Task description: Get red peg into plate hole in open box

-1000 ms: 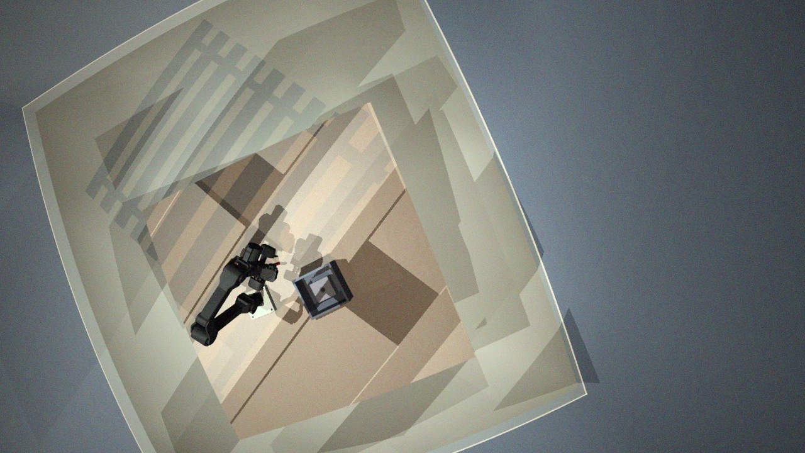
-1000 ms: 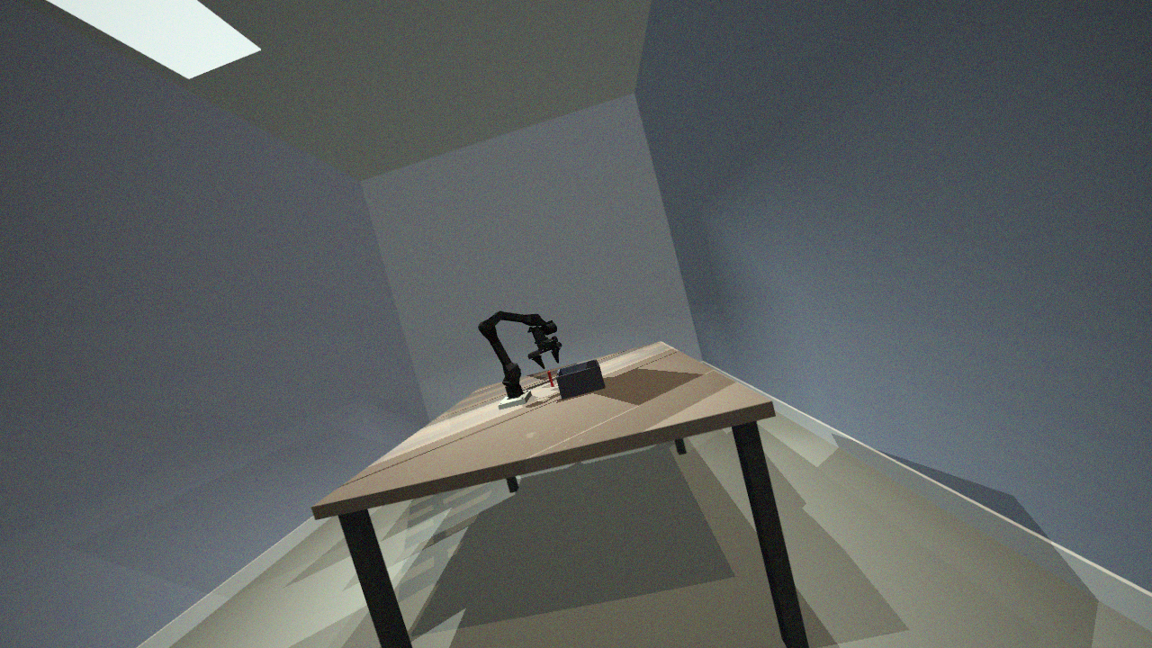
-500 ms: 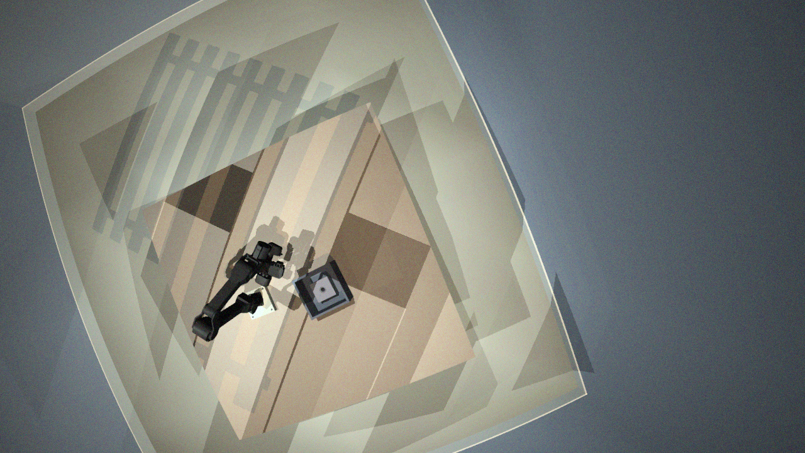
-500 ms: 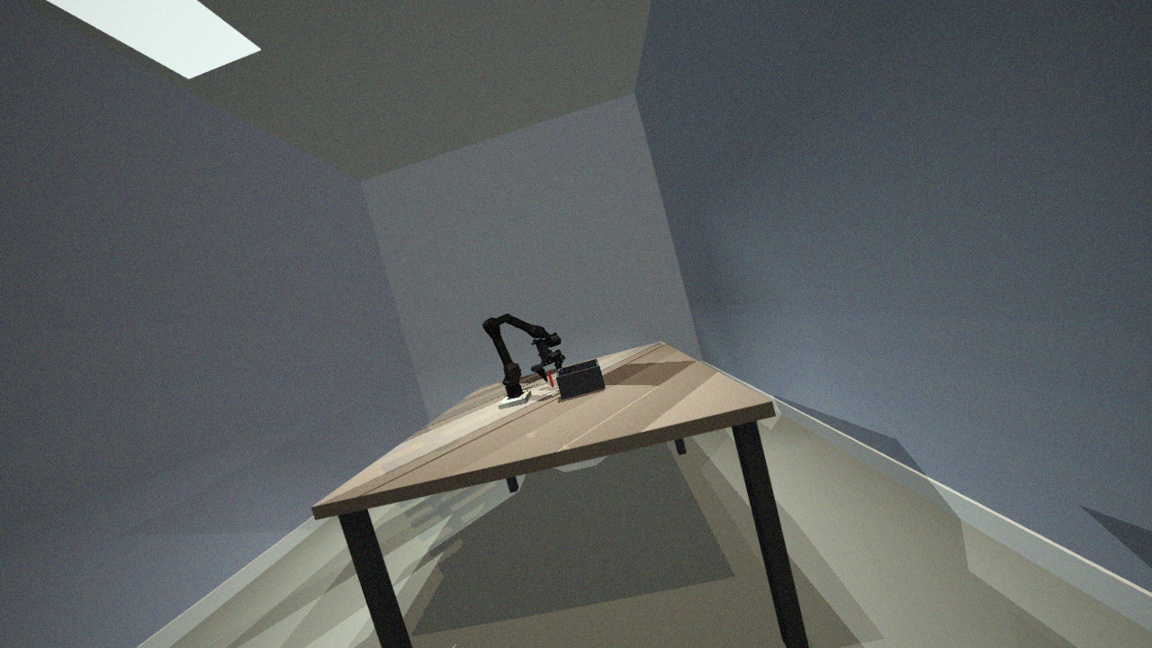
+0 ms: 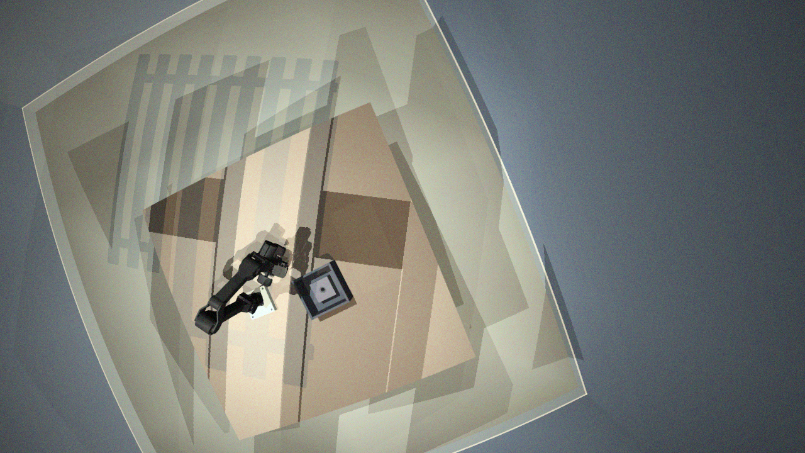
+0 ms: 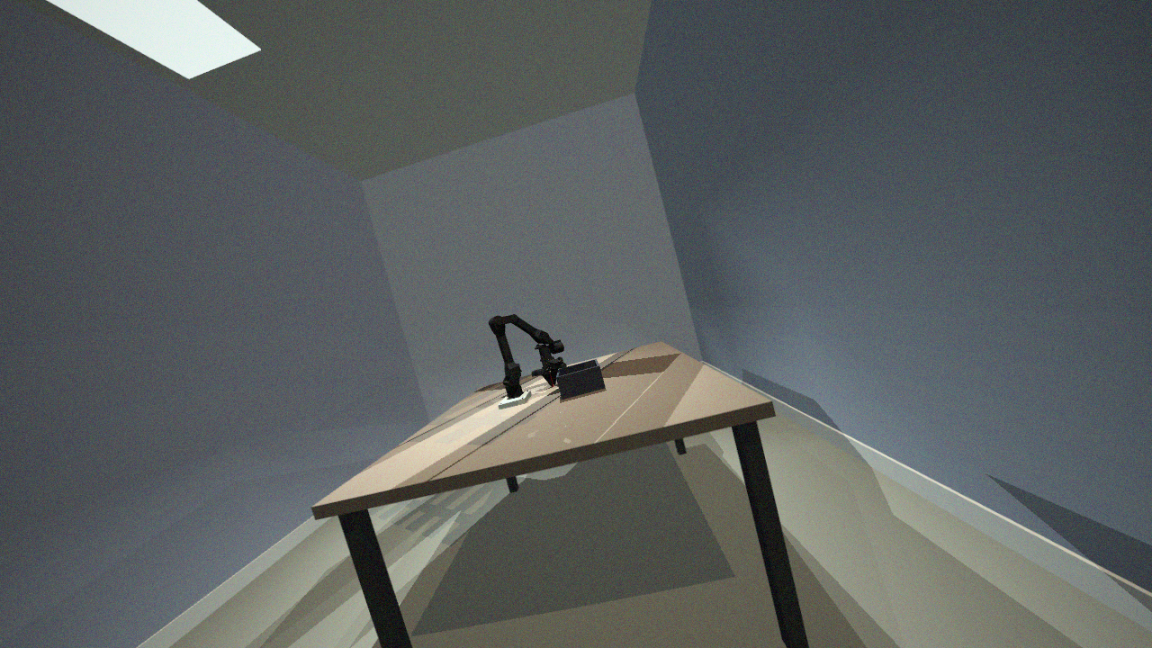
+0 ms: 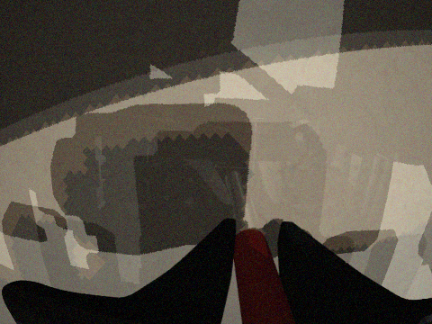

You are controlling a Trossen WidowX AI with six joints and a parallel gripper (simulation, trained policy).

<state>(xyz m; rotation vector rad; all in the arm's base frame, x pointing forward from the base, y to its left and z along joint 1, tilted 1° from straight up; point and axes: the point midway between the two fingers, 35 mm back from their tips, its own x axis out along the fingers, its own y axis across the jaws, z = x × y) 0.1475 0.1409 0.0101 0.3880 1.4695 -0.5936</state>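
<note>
My gripper tip is 190 mm short of the plate, 150 mm to the left of it and 40 mm below it. Also, from my gripper tip: dark box 190 mm ahead, 150 mm to the right, 20 mm above; then red peg 10 mm behind, 10 mm to the left, 30 mm above.
</note>
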